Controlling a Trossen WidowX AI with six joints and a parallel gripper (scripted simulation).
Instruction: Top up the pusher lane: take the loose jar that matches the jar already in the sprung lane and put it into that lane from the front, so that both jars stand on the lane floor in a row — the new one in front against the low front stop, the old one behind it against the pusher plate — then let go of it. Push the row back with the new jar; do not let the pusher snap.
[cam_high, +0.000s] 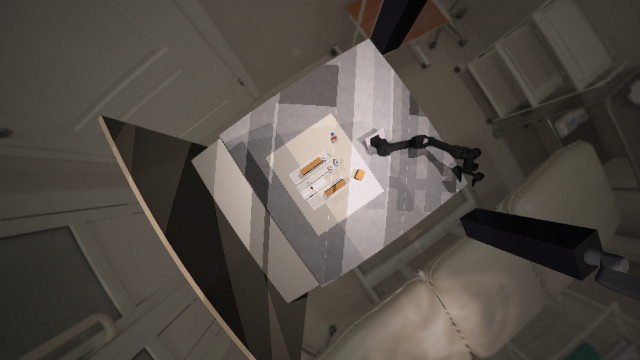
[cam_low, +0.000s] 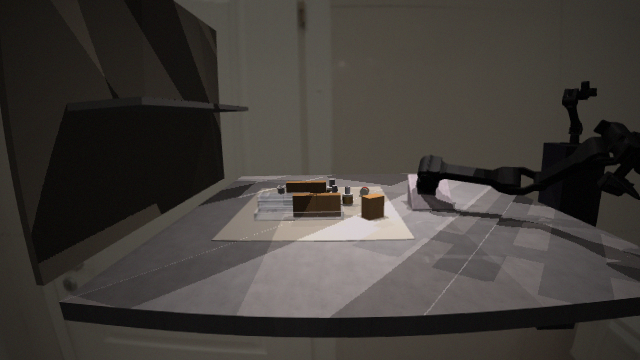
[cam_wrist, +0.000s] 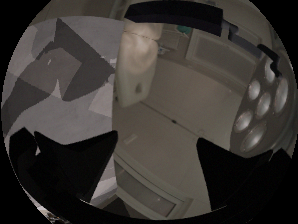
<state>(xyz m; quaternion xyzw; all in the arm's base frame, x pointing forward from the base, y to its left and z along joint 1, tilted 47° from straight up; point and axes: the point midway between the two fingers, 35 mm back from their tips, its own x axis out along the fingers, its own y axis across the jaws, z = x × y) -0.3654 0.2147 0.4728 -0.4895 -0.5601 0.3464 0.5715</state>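
The jar lies 720 mm ahead of my gripper tip, 580 mm to the right of it and 140 mm below it. The rest, counted from my gripper tip: clear lane rack 840 mm ahead, 460 mm to the right, 170 mm below; brown block 570 mm ahead, 370 mm to the right, 150 mm below.
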